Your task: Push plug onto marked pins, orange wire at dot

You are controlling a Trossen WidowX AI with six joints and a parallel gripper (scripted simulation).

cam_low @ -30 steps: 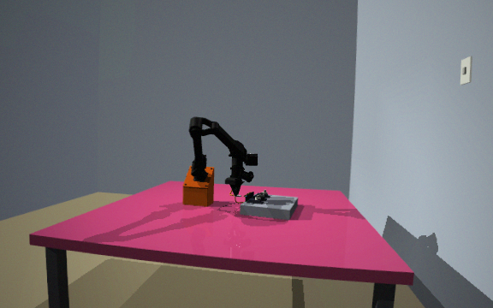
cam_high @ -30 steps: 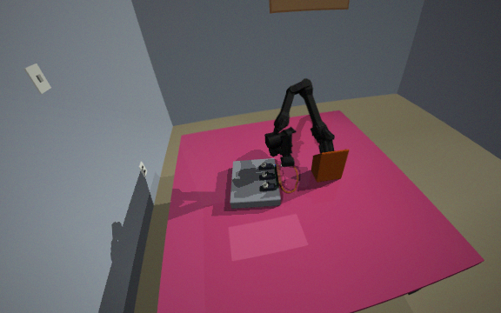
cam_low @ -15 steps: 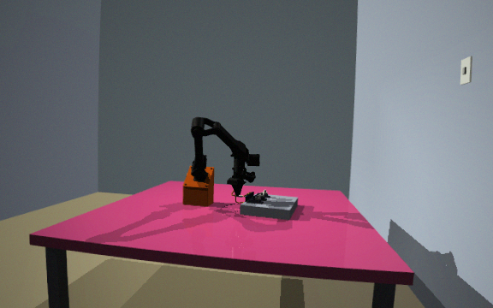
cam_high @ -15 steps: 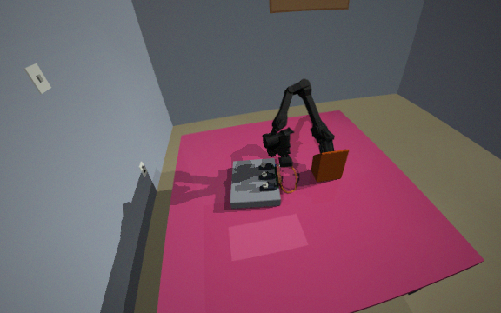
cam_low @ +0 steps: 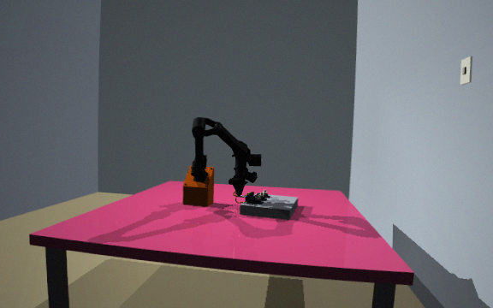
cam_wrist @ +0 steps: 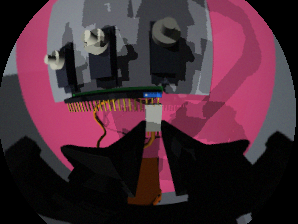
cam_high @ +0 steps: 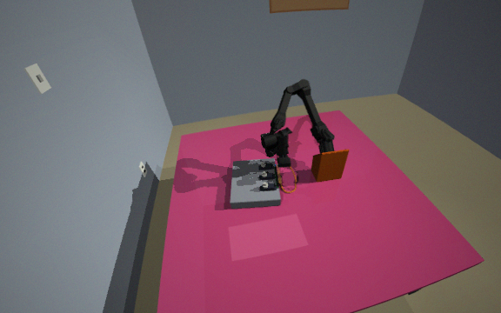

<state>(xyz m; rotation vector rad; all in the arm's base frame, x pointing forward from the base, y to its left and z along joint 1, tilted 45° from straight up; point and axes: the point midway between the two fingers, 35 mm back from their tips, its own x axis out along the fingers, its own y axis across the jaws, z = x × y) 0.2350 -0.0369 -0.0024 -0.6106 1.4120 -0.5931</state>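
My gripper tip is now 4 cm short of the blue band. The rest, counted from my gripper tip: grey printed holder (20 cm ahead, 6 cm to the left, 5 cm below).
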